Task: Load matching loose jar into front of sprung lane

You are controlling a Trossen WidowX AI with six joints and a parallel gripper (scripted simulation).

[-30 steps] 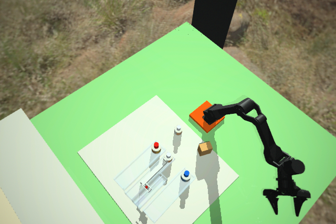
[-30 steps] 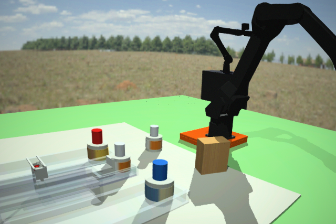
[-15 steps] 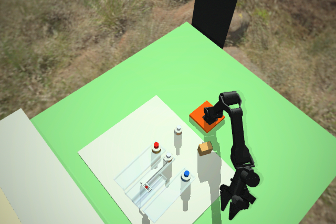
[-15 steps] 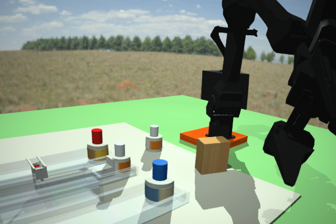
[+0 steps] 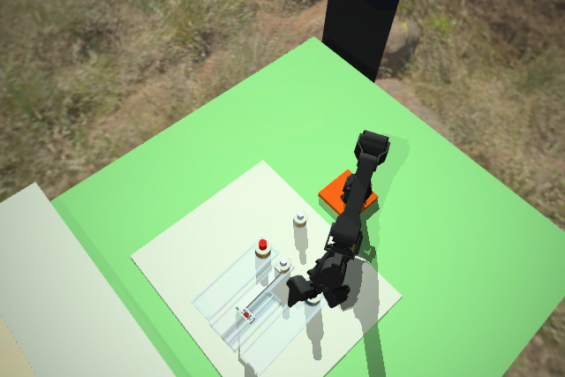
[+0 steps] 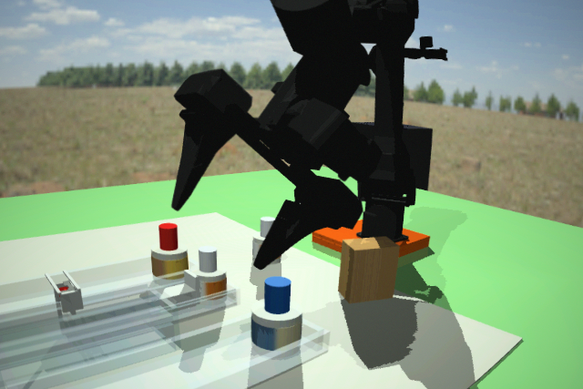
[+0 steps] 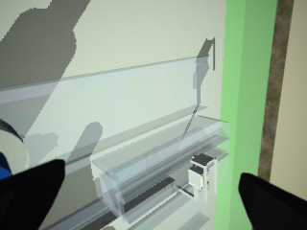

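Now: gripper tip 50 mm short of the pusher plate, 90 mm to the left of it and 80 mm above it.
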